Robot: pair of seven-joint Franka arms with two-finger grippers.
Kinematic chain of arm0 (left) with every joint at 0, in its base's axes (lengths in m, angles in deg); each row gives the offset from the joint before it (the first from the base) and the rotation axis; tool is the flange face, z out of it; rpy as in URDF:
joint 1: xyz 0 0 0.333 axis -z
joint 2: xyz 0 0 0 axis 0.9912 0.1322 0
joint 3: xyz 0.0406 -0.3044 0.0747 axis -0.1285 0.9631 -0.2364
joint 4: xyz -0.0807 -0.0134 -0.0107 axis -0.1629 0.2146 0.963
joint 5: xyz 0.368 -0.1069 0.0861 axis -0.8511 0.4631 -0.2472
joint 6: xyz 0 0 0 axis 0.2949 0.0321 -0.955
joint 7: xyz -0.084 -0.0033 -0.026 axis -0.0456 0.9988 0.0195
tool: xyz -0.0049 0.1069 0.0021 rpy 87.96 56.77 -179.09
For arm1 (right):
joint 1: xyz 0 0 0.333 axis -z
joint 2: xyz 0 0 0 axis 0.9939 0.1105 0
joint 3: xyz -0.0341 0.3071 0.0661 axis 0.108 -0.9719 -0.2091
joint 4: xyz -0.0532 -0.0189 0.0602 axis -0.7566 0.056 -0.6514
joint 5: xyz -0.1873 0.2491 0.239 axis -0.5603 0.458 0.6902
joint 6: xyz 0 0 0 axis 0.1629 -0.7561 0.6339
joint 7: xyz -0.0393 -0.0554 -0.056 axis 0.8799 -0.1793 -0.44
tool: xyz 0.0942 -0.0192 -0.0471 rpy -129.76 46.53 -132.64
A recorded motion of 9 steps. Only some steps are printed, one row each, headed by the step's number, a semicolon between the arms.
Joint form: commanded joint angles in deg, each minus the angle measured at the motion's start. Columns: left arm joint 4, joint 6, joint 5, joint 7, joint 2, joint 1, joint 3; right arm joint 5, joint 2, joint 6, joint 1, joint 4, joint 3, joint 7.
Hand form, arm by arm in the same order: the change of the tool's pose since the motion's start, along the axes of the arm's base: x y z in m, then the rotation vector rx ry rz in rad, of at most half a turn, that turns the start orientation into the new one. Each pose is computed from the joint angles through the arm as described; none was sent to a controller.
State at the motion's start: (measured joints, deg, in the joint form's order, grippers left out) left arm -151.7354 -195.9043 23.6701 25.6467 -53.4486 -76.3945 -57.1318; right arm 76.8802 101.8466 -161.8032 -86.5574 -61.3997 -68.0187 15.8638
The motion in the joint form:
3: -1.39 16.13 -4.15 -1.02 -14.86 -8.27 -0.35; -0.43 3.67 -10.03 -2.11 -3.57 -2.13 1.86
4: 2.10 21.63 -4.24 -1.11 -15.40 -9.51 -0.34; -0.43 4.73 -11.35 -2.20 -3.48 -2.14 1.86
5: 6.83 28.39 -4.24 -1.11 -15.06 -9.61 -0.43; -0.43 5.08 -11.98 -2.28 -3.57 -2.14 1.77
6: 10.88 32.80 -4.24 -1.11 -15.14 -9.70 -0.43; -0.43 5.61 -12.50 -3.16 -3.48 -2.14 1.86
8: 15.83 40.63 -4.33 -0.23 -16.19 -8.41 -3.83; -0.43 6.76 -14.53 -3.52 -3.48 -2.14 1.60
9: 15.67 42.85 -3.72 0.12 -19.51 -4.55 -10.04; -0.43 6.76 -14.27 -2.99 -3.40 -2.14 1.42
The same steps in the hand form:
3: -0.0168 0.0953 0.1119 0.1699 -0.0116 0.0788; -0.0255 0.0309 -0.0439 0.0048 -0.0253 -0.0182
4: -0.0149 0.1086 0.1373 0.1838 0.0121 0.0919; -0.0245 0.0315 -0.0517 0.0083 -0.0284 -0.0271
5: -0.0157 0.1125 0.1627 0.1967 0.0499 0.0830; -0.0248 0.0319 -0.0548 0.0092 -0.0313 -0.0288
6: -0.0178 0.1153 0.1906 0.1986 0.0538 0.0794; -0.0292 0.0398 -0.0586 0.0107 -0.0306 -0.0193
8: -0.0250 0.1380 0.2277 0.2267 0.0800 0.0883; -0.0293 0.0424 -0.0670 0.0159 -0.0436 -0.0248
9: -0.0393 0.1575 0.2533 0.2376 0.0671 0.1212; -0.0262 0.0378 -0.0668 0.0160 -0.0422 -0.0296

